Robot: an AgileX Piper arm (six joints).
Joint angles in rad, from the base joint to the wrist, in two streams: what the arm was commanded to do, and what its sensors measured. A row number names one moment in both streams.
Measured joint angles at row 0:
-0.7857 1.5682 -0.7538 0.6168 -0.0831 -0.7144
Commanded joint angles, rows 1 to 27:
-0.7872 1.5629 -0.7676 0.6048 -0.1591 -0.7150
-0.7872 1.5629 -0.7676 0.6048 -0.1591 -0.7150
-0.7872 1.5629 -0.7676 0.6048 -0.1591 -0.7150
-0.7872 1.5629 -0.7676 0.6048 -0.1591 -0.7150
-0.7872 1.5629 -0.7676 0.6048 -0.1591 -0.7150
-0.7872 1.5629 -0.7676 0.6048 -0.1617 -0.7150
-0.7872 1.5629 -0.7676 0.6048 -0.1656 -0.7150
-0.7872 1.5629 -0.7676 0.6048 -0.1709 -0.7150
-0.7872 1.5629 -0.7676 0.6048 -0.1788 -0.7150
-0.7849 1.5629 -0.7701 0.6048 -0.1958 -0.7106
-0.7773 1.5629 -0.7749 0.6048 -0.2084 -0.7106
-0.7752 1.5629 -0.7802 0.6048 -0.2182 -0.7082
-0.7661 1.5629 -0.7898 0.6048 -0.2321 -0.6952
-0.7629 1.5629 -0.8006 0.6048 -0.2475 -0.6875
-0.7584 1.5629 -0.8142 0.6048 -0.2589 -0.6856
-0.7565 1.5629 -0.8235 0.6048 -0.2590 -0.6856
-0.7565 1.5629 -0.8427 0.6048 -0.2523 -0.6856
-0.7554 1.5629 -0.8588 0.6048 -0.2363 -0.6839
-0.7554 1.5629 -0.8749 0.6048 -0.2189 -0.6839
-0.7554 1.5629 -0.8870 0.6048 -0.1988 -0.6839
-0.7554 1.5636 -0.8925 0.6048 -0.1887 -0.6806
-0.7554 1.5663 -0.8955 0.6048 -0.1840 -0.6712
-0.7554 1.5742 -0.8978 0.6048 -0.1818 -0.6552
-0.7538 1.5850 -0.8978 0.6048 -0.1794 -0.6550
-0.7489 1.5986 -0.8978 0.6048 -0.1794 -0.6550
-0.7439 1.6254 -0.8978 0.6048 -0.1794 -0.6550
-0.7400 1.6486 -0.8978 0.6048 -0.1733 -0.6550
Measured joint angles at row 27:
-0.7570 1.5908 -0.8824 0.6125 -0.1481 -0.6675
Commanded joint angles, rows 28 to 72:
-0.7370 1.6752 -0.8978 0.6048 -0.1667 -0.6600
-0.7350 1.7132 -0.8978 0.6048 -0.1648 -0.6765
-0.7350 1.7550 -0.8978 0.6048 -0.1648 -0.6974
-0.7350 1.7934 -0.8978 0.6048 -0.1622 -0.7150
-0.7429 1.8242 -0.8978 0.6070 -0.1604 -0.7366
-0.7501 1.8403 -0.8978 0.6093 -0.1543 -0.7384
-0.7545 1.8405 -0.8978 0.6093 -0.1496 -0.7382
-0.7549 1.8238 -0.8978 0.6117 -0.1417 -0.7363
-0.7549 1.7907 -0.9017 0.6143 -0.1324 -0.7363
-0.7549 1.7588 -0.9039 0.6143 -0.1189 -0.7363
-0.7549 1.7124 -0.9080 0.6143 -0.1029 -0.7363
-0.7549 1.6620 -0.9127 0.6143 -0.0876 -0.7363
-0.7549 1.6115 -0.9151 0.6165 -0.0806 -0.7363
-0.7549 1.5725 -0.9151 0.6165 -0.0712 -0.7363
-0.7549 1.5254 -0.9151 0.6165 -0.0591 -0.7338
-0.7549 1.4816 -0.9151 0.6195 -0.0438 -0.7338
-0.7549 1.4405 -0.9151 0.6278 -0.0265 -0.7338
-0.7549 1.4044 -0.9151 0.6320 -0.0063 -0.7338
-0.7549 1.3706 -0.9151 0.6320 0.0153 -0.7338
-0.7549 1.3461 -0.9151 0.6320 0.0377 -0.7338
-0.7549 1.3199 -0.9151 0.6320 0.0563 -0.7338
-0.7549 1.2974 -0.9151 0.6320 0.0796 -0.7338
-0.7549 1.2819 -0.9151 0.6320 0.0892 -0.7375
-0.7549 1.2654 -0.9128 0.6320 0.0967 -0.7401
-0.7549 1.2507 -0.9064 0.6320 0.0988 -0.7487
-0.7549 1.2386 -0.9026 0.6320 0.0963 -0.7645
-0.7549 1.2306 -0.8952 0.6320 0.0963 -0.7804
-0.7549 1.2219 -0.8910 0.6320 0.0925 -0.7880
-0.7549 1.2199 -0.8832 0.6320 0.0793 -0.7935
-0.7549 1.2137 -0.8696 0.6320 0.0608 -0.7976
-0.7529 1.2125 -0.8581 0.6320 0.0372 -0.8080
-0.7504 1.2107 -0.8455 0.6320 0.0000 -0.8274
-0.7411 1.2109 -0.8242 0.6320 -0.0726 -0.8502
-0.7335 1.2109 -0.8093 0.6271 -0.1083 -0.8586
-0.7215 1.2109 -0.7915 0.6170 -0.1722 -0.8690
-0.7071 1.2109 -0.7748 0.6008 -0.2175 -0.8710
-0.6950 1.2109 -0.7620 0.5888 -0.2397 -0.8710
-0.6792 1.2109 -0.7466 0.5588 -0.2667 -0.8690
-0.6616 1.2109 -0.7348 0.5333 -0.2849 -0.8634
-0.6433 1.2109 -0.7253 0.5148 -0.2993 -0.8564
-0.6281 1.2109 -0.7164 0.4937 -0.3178 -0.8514
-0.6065 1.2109 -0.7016 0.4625 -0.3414 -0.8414
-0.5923 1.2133 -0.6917 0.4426 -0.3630 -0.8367
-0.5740 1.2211 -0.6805 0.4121 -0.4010 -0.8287
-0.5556 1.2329 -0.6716 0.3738 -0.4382 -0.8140
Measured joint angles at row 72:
-0.6156 1.2299 -0.6985 0.4911 -0.2524 -0.8493
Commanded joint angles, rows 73 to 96:
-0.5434 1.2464 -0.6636 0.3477 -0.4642 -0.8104
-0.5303 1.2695 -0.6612 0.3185 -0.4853 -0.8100
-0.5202 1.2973 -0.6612 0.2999 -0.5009 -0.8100
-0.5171 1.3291 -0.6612 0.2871 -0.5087 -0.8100
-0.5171 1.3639 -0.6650 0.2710 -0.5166 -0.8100
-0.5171 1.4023 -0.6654 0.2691 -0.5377 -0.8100
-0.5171 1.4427 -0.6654 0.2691 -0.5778 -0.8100
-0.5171 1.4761 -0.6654 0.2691 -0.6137 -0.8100
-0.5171 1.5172 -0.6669 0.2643 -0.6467 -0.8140
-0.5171 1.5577 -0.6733 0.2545 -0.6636 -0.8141
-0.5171 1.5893 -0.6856 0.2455 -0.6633 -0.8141
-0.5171 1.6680 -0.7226 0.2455 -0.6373 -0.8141
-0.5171 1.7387 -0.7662 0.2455 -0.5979 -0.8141
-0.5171 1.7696 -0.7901 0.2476 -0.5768 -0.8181
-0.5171 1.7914 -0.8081 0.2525 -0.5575 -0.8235
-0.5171 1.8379 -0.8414 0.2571 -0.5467 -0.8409
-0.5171 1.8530 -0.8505 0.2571 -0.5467 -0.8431
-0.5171 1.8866 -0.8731 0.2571 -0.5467 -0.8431
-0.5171 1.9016 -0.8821 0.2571 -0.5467 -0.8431
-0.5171 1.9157 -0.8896 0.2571 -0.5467 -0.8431
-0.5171 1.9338 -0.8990 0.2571 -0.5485 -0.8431
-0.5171 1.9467 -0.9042 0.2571 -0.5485 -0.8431
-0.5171 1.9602 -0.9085 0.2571 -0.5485 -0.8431
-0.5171 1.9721 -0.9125 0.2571 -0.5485 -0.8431
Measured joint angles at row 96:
-0.5161 1.9442 -0.8808 0.2635 -0.4641 -0.8480
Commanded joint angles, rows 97 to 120:
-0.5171 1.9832 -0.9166 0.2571 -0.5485 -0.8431
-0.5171 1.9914 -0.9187 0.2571 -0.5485 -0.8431
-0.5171 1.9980 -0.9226 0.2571 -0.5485 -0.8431
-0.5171 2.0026 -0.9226 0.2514 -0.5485 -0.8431
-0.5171 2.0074 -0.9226 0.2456 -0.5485 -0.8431
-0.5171 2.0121 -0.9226 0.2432 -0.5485 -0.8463
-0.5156 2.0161 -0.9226 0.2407 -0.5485 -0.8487
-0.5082 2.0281 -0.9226 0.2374 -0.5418 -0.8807
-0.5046 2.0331 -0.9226 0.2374 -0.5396 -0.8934
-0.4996 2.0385 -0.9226 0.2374 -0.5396 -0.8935
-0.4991 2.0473 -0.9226 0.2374 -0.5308 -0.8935
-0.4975 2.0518 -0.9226 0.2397 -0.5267 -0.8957
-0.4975 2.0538 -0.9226 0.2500 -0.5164 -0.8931
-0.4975 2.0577 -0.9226 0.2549 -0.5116 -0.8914
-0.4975 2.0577 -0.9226 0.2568 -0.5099 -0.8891
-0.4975 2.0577 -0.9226 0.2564 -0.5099 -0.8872
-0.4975 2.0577 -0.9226 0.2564 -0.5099 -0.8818
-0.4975 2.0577 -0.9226 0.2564 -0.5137 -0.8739
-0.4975 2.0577 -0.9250 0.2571 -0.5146 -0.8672
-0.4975 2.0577 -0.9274 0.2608 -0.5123 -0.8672
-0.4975 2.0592 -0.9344 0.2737 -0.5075 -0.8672
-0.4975 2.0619 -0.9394 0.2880 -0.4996 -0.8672
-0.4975 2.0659 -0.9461 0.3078 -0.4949 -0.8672
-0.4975 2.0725 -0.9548 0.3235 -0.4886 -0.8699
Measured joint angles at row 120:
-0.4995 2.0749 -0.9171 0.2731 -0.4376 -0.8873
